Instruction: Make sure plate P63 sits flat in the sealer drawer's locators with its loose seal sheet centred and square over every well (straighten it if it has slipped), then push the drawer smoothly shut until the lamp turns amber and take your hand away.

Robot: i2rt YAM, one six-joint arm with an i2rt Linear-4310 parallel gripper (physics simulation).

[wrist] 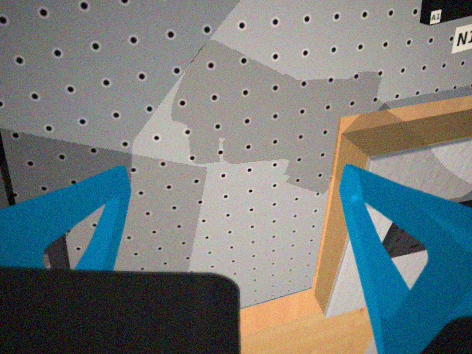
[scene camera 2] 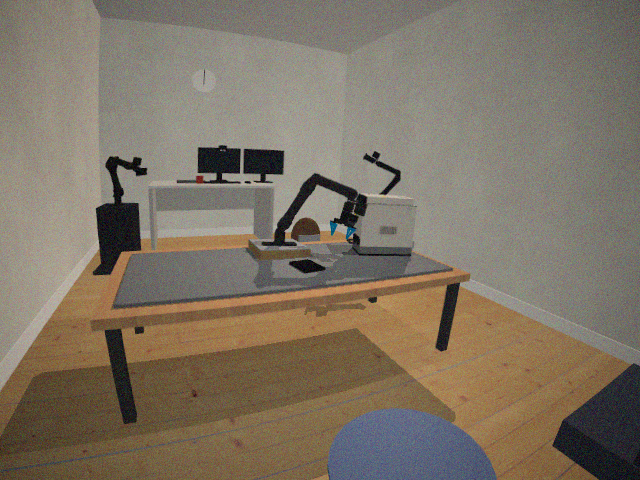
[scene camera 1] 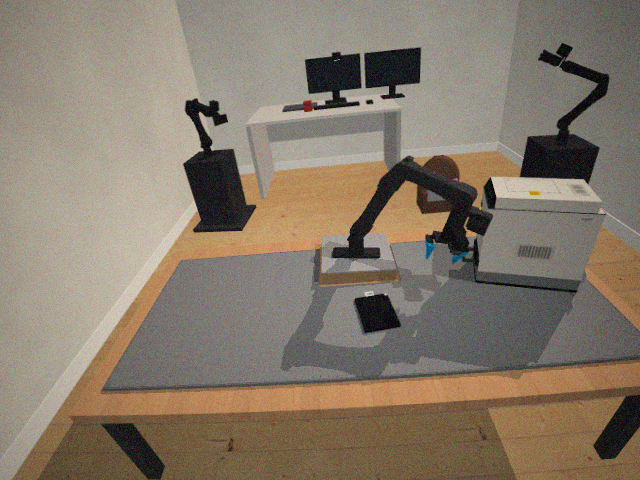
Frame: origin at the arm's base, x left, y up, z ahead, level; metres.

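Where they show: gripper, fingertip midpoint: [wrist: 235,177] [scene camera 2: 339,237] [scene camera 1: 439,260]; arm's base, origin of the base link: [scene camera 2: 279,244] [scene camera 1: 356,253].
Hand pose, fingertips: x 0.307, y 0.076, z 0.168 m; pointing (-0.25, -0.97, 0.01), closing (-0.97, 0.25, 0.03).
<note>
Things, the pixels of their top centre, and the offset from my fingertips. "pt": a spot on its surface instead. Level surfaces: height alone.
- sealer, middle of its top: [scene camera 1: 541,188] [scene camera 2: 386,196] dx +0.326, dy +0.238, dz -0.069 m
- dark handle, surface spot: [scene camera 1: 468,260] pt dx +0.123, dy -0.049, dz -0.066 m
- tiny yellow spot, surface spot: [scene camera 1: 480,208] pt dx +0.174, dy +0.115, dz -0.174 m
- black flat holder, middle of its top: [scene camera 1: 376,309] [scene camera 2: 307,263] dx -0.230, dy -0.099, dz +0.145 m
- grey perforated mat, its level: dy -0.116 m
- white label, surface spot: [wrist: 463,39] [scene camera 1: 370,293] pt dx -0.252, dy -0.116, dz +0.041 m
The sealer [scene camera 1: 540,237] [scene camera 2: 386,222] is a white box at the right of the mat. A dark handle [scene camera 1: 468,260] sticks out low on its side facing the arm; no extended drawer tray shows. Plate P63 and its seal sheet do not show. A tiny yellow spot [scene camera 1: 480,208] shows at the sealer's edge behind the wrist; I cannot tell whether it is the lamp. My gripper [scene camera 1: 442,259] [scene camera 2: 341,236] [wrist: 235,177] is open and empty, with blue fingers above the mat, between the arm's base and the sealer, left of the handle and apart from it.
A black flat holder [scene camera 1: 377,312] [scene camera 2: 307,266] [wrist: 450,9] lies on the grey perforated mat [scene camera 1: 217,320] [scene camera 2: 191,279] [wrist: 250,215], with a white label [scene camera 1: 369,293] [wrist: 463,39] beside it. The wood-edged arm base [scene camera 1: 359,277] [scene camera 2: 281,253] [wrist: 327,240] stands left of the gripper.
</note>
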